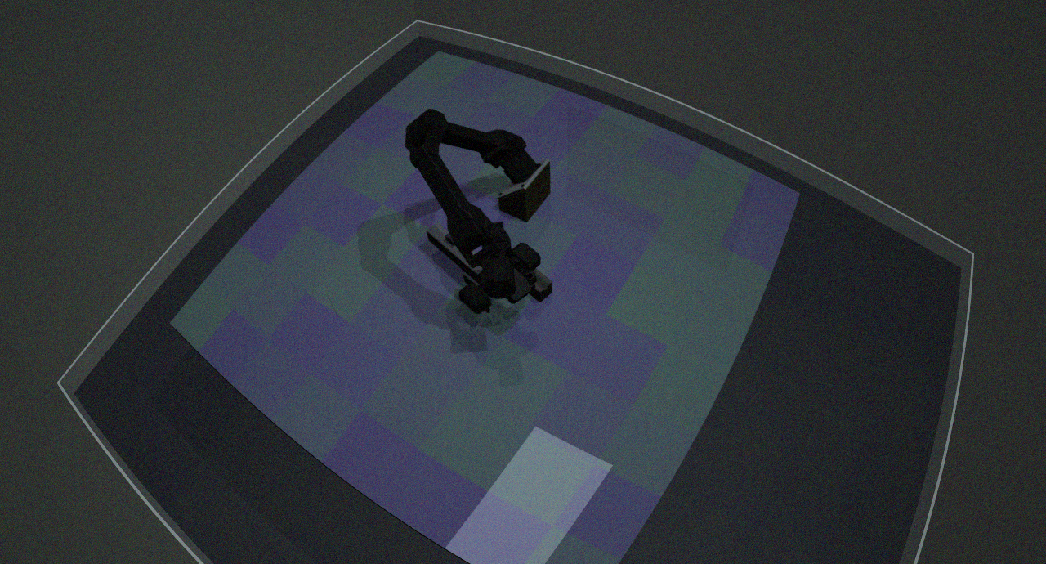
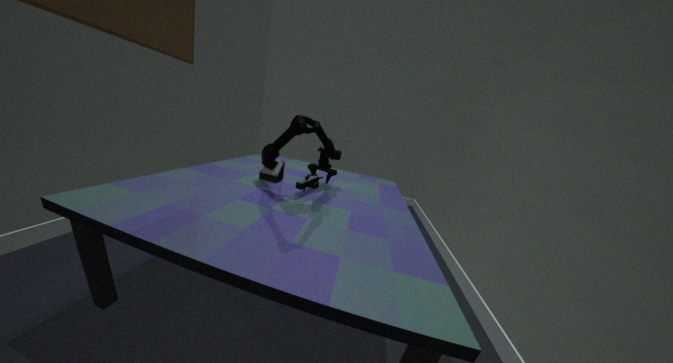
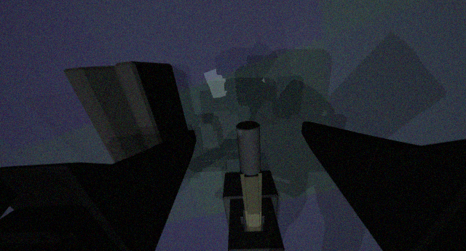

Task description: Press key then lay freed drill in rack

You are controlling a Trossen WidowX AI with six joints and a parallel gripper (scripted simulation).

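Now: the drill 40 mm to the right of my gripper tip, 30 mm above it and 10 mm behind it. Round my gripper tip: dark key 170 mm to the right, 40 mm above, 20 mm behind; then grey holder block 140 mm to the right, 20 mm above, 10 mm behind.
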